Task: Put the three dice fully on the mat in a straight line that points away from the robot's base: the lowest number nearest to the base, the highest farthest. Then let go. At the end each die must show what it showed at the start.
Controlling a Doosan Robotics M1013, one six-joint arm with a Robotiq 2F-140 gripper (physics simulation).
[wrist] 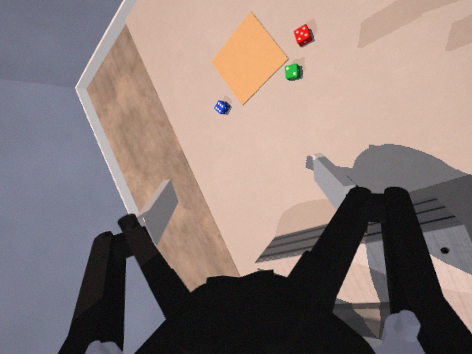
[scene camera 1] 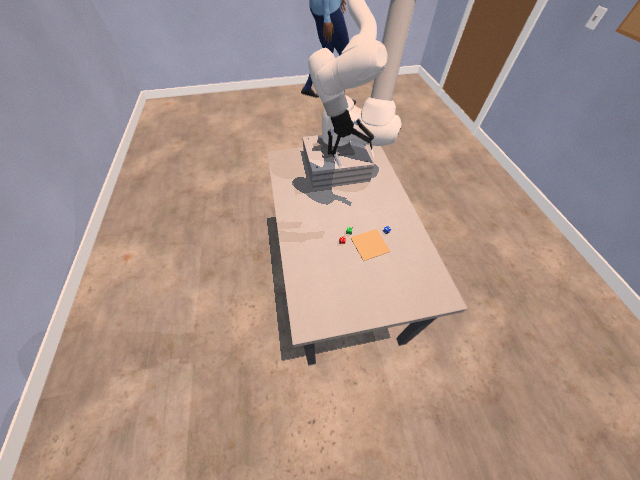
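Seen in the pictures: gripper, fingertip midpoint: (wrist: pixel 241 179) (scene camera 1: pixel 356 162); arm's base, link origin: (wrist: pixel 378 344).
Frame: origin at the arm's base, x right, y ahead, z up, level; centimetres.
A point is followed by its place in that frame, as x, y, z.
Observation:
The orange mat (scene camera 1: pixel 370 245) {-3.8, 60.8, -11.1} (wrist: pixel 250 59) {-2.9, 59.6, -11.1} lies flat on the table. The red die (scene camera 1: pixel 342 240) {8.9, 56.9, -9.1} (wrist: pixel 302 35) {8.6, 55.7, -9.0} lies off the mat, left of it in the scene view; its upper face shows five pips. The green die (scene camera 1: pixel 349 230) {4.3, 52.0, -8.9} (wrist: pixel 292 72) {4.1, 50.8, -9.0} lies off the mat beside a corner, close to the red one, with two pips up. The blue die (scene camera 1: pixel 387 229) {-13.9, 54.8, -8.9} (wrist: pixel 222 107) {-13.5, 53.6, -9.0} lies off the mat on the other side; its upper face appears to show six. My gripper (scene camera 1: pixel 355 155) {-0.4, 35.6, 17.8} (wrist: pixel 241 179) {-0.4, 35.6, 17.8} is open and empty, high over the base end of the table, away from the dice.
The grey ridged base block (scene camera 1: pixel 342 176) {0.1, 18.8, -4.8} (wrist: pixel 295 243) {-8.8, 18.8, -4.6} stands at the robot's end of the table (scene camera 1: pixel 356 294) {9.0, 83.2, -11.5} (wrist: pixel 390 105) {16.2, 36.7, -11.5}. A person (scene camera 1: pixel 336 28) stands behind the robot. The arm's shadow falls on the table beside the block.

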